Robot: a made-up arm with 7 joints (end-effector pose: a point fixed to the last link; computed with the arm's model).
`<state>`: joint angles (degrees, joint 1 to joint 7).
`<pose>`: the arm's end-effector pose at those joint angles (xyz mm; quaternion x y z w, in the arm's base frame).
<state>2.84 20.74 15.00 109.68 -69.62 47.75 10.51</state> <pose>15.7 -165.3 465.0 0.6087 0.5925 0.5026 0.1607</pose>
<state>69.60 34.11 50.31 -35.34 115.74 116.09 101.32</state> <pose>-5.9 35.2 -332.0 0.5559 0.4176 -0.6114 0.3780</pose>
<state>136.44 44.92 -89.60 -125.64 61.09 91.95 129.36</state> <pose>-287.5 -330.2 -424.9 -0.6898 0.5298 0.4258 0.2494</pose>
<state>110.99 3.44 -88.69 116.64 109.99 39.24 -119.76</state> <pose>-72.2 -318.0 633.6 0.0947 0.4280 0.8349 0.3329</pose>
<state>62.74 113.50 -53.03 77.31 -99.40 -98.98 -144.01</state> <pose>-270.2 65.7 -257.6 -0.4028 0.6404 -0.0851 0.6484</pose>
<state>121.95 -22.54 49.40 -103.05 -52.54 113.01 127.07</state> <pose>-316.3 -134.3 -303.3 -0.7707 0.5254 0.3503 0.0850</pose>
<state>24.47 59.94 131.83 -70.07 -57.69 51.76 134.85</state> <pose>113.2 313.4 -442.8 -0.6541 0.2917 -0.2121 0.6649</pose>
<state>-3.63 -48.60 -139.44 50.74 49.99 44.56 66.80</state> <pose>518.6 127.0 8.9 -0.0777 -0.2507 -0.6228 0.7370</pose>
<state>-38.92 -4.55 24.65 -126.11 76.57 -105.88 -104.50</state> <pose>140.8 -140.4 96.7 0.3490 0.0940 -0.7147 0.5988</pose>
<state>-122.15 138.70 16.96 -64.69 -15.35 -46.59 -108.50</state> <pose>-230.9 -246.3 127.7 0.8050 -0.4875 -0.1867 0.2817</pose>
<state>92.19 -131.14 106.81 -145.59 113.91 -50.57 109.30</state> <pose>-474.9 -365.2 -235.1 0.1885 0.0801 0.8681 0.4521</pose>
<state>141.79 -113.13 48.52 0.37 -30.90 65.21 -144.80</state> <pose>-590.2 -259.7 221.0 -0.2031 -0.0181 0.6937 0.6908</pose>
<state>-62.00 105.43 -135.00 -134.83 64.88 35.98 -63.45</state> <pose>798.8 78.8 -403.5 -0.4674 -0.4716 -0.6599 0.3516</pose>
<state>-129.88 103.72 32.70 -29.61 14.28 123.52 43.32</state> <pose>170.7 -126.7 -330.0 -0.1825 0.0188 -0.2398 0.9533</pose>
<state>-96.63 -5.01 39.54 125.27 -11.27 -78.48 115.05</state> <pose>118.4 -21.2 430.0 0.5046 0.5968 0.1242 0.6114</pose>
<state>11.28 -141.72 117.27 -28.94 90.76 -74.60 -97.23</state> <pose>-112.3 416.0 176.2 0.1201 -0.5681 -0.2756 0.7661</pose>
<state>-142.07 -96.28 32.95 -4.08 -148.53 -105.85 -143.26</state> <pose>5.3 -216.7 -33.5 0.7506 -0.6421 -0.1556 0.0078</pose>
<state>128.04 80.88 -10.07 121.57 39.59 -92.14 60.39</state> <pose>124.9 -494.2 37.5 0.2747 0.3798 0.8325 0.2953</pose>
